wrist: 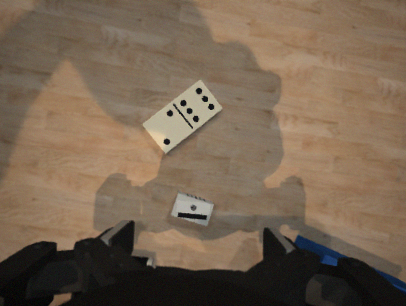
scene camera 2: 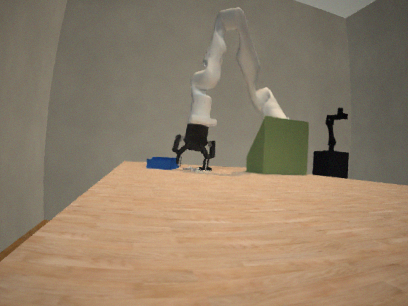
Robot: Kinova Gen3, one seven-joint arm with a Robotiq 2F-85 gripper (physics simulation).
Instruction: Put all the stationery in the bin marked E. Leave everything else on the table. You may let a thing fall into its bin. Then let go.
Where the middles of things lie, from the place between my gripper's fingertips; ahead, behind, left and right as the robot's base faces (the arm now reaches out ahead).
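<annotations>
I see that the pencil sharpener (wrist: pixel 189 207) is 10 mm behind my hand and 20 mm to the left of it. The cream domino (wrist: pixel 185 114) is 80 mm to the left of my hand, and it is also 20 mm behind my hand and 10 mm below it.
</annotations>
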